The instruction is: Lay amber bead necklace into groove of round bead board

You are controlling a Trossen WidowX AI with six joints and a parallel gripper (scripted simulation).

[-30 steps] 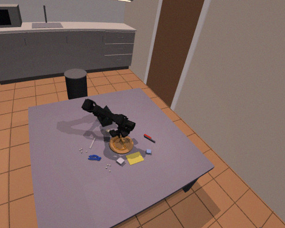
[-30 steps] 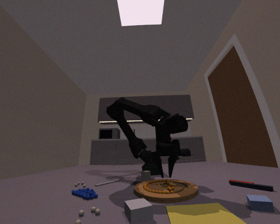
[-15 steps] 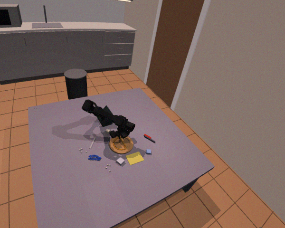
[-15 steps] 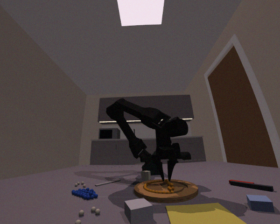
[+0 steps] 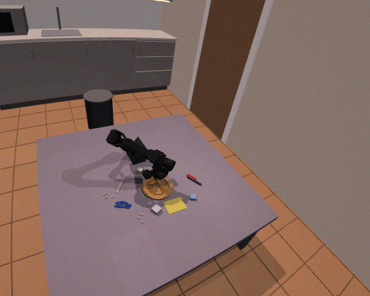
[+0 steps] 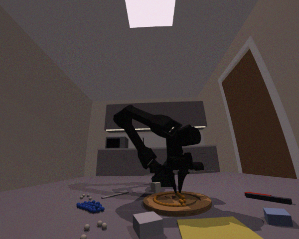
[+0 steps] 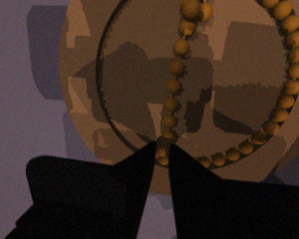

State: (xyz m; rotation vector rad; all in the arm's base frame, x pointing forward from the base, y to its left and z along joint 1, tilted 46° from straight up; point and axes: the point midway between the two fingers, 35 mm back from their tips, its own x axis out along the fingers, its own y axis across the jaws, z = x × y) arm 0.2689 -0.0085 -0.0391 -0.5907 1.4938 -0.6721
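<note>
Now: the round wooden bead board 50 mm ahead of my gripper tip, 20 mm to the right of it and 10 mm below it. Round my gripper tip: grey block (200 mm ahead, 110 mm to the right); yellow pad (220 mm ahead, 10 mm below); thin rod (70 mm behind, 220 mm to the right, 10 mm below).
</note>
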